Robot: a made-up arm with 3 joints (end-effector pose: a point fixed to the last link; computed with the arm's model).
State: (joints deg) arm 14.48 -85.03 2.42
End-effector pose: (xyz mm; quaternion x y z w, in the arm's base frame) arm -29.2 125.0 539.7 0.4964 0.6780 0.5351 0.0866
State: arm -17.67 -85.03 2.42
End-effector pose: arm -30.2 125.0 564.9 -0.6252 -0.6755 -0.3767 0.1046
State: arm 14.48 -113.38 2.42
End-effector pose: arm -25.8 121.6 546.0 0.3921 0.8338 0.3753 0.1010
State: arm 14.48 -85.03 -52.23
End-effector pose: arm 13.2 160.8 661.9 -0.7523 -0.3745 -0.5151 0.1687
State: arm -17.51 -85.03 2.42
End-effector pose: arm -30.3 125.0 564.7 -0.6247 -0.6756 -0.3776 0.1036
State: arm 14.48 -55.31 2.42
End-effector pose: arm -31.1 131.8 535.1 0.5733 0.4706 0.6675 0.0658
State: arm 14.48 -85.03 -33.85
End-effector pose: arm -10.9 159.4 621.9 -0.6828 -0.4898 -0.5354 0.0843
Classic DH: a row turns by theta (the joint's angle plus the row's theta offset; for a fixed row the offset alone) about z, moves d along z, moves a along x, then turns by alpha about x. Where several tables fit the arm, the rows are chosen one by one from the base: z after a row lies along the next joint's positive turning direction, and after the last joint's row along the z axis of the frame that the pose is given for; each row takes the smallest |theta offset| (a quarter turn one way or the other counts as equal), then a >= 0, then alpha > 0; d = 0 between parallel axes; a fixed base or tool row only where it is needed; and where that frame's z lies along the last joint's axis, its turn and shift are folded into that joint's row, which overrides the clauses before.
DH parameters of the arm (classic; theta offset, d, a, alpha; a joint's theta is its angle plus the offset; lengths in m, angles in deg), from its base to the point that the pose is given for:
base (fixed): 0 0.554 0.014 90
joint 1: 44.19 -0.1344 -0.0244 83.63
joint 2: 83.84 0.1243 0.0947 -133.85
joint 3: -46.35 0 -0.1462 180
tool (fixed): -127.5 -0.1146 0 0

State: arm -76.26 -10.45 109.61
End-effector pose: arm -209.1 42.3 540.8 0.5130 0.8495 0.1094 0.0563
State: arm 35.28 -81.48 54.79
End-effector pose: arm 48.3 32.9 468.0 0.0806 0.7410 0.4815 0.4611
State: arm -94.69 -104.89 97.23
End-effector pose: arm -47.6 -28.3 456.8 -0.0059 -0.8017 -0.3658 0.4727
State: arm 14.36 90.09 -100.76
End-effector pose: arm -123.1 140.2 352.4 0.3016 0.7317 -0.3265 0.5168
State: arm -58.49 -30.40 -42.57
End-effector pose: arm 74.5 78.7 607.8 -0.9546 0.1298 -0.1707 0.2066
